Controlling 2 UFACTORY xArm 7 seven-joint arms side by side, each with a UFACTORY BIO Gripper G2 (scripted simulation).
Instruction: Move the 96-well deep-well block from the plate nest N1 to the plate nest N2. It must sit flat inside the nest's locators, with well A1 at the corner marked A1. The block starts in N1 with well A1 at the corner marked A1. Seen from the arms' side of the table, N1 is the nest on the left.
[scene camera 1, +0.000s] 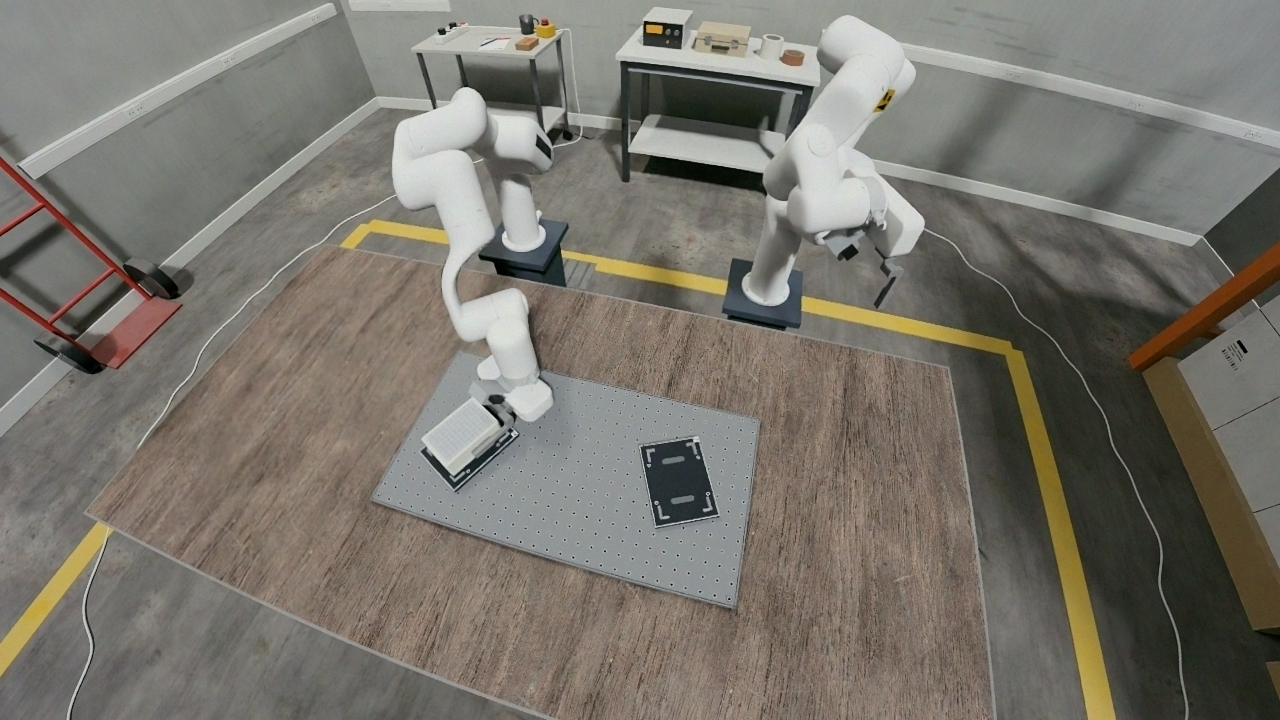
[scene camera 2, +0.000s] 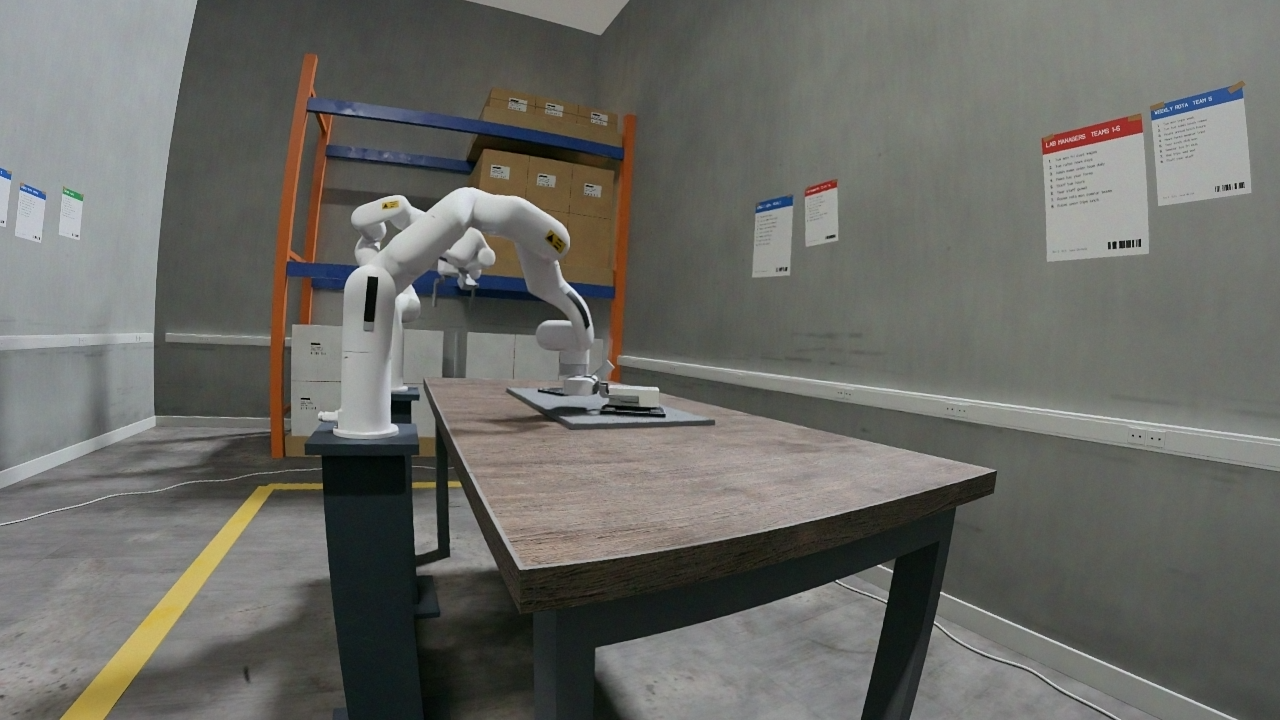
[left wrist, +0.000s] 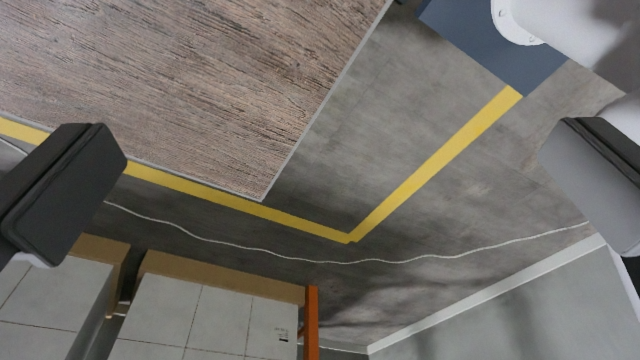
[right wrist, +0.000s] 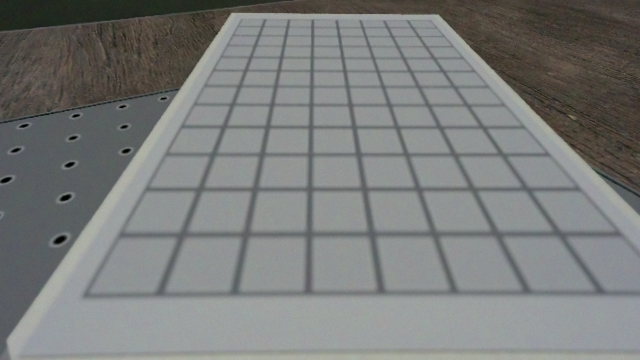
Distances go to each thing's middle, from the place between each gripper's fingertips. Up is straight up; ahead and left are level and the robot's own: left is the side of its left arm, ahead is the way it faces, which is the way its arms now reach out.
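Labels:
Counted from my right hand, the white deep-well block (scene camera 1: 452, 441) is 1 cm ahead. Nest N2 (scene camera 1: 475, 463) is also 1 cm ahead of my right hand, and 4 cm below it, whereas nest N1 (scene camera 1: 665, 481) is 41 cm to the left of that right hand, 4 cm behind it and 4 cm below it.
My left hand is 230 mm to the left of nest N1, 380 mm short of it and 280 mm above it. Nest N2, taken from my left hand, is 650 mm to the right, 430 mm ahead and 280 mm below. The white deep-well block is 650 mm to the right of my left hand, 430 mm ahead of it and 240 mm below it.

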